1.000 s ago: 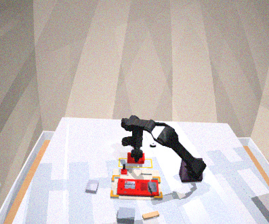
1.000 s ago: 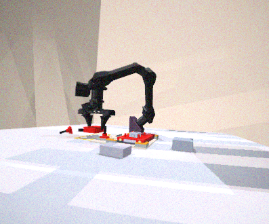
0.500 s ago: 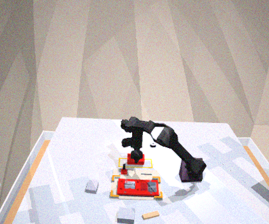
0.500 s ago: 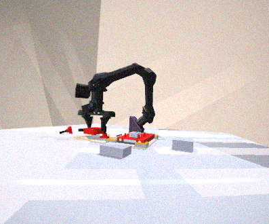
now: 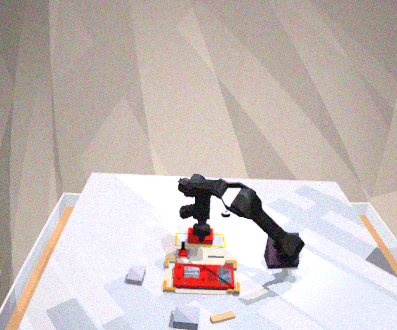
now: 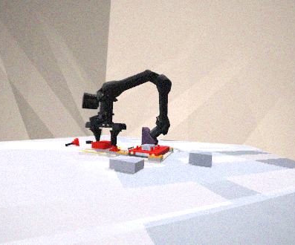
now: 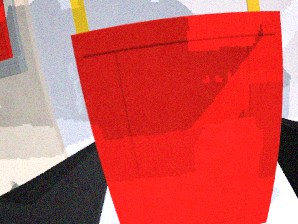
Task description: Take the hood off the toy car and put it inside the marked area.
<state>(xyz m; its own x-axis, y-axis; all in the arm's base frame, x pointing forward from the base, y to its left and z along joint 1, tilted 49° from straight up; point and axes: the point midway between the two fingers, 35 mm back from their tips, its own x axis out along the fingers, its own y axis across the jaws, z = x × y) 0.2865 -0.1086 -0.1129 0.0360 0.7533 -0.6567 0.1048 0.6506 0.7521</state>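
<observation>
Right now the black peg is 90 mm to the left of my gripper tip, 70 mm ahead of it and 20 mm above it. The rest, counted from my gripper tip: tan block (400 mm to the left, 30 mm behind, 10 mm below); then black wheel (170 mm to the right, 130 mm behind, 10 mm below); then hood (right at my gripper tip).
</observation>
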